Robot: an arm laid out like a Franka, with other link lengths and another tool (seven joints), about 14 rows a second.
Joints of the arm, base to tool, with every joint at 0 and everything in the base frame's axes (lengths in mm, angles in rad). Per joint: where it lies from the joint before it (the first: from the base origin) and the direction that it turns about. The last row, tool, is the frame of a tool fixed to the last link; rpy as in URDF.
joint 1: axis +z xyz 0 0 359.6
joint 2: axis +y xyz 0 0 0
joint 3: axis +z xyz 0 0 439.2
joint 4: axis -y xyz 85.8 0 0
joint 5: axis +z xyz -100.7 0 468.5
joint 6: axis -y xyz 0 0 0
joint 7: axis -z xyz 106.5 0 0
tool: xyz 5 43 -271.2 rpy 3.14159 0.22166 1.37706
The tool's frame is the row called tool.
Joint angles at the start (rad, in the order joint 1, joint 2, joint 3, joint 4, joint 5, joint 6, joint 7): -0.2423, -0.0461, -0.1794, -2.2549, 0.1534, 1.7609, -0.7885
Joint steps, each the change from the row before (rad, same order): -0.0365, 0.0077, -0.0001, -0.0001, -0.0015, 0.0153, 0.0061; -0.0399, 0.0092, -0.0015, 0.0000, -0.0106, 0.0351, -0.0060; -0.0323, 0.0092, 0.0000, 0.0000, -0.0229, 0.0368, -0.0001; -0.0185, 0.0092, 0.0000, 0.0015, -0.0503, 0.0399, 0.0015; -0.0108, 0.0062, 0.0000, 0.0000, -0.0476, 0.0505, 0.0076; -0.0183, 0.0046, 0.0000, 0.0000, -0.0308, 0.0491, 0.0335
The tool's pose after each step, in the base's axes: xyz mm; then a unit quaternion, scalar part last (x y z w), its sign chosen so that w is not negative. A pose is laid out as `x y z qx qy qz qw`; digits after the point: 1 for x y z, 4 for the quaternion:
448.6 -141.5 327.5 -0.6619 -0.7320 0.0601 0.1495
448.5 -167.2 321.2 -0.6763 -0.7214 0.0594 0.1364
447.5 -191.4 314.3 -0.6868 -0.7137 0.0655 0.1212
445.9 -215.3 307.2 -0.6871 -0.7147 0.0837 0.1005
448.5 -236.2 301.7 -0.6868 -0.7161 0.1000 0.0744
452.6 -257.1 298.1 -0.7005 -0.7031 0.1113 0.0510

